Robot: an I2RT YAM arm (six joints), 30 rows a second.
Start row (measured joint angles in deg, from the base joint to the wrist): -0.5 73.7 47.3 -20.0 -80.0 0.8
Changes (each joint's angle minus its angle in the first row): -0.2 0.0 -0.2 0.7 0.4 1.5; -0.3 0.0 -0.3 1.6 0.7 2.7; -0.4 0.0 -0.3 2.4 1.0 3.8; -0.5 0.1 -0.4 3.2 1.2 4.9; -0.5 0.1 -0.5 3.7 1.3 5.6; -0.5 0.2 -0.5 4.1 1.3 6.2; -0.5 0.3 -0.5 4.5 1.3 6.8; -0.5 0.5 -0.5 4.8 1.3 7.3; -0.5 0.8 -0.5 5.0 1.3 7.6; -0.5 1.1 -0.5 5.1 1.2 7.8; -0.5 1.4 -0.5 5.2 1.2 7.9; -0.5 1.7 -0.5 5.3 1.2 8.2; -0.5 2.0 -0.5 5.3 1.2 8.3; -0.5 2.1 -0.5 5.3 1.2 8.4; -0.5 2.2 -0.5 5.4 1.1 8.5; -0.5 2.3 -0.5 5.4 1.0 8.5; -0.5 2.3 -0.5 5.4 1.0 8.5
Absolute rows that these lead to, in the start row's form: -0.7 73.7 47.1 -19.3 -79.6 2.3; -0.8 73.7 47.0 -18.4 -79.3 3.5; -0.9 73.7 47.0 -17.6 -79.0 4.6; -1.0 73.8 46.9 -16.8 -78.8 5.7; -1.0 73.8 46.8 -16.3 -78.7 6.4; -1.0 73.9 46.8 -15.9 -78.7 7.0; -1.0 74.0 46.8 -15.5 -78.7 7.6; -1.0 74.2 46.8 -15.2 -78.7 8.1; -1.0 74.5 46.8 -15.0 -78.7 8.4; -1.0 74.8 46.8 -14.9 -78.8 8.6; -1.0 75.1 46.8 -14.8 -78.8 8.7; -1.0 75.4 46.8 -14.7 -78.8 9.0; -1.0 75.7 46.8 -14.7 -78.8 9.1; -1.0 75.8 46.8 -14.7 -78.8 9.2; -1.0 75.9 46.8 -14.6 -78.9 9.3; -1.0 76.0 46.8 -14.6 -79.0 9.3; -1.0 76.0 46.8 -14.6 -79.0 9.3
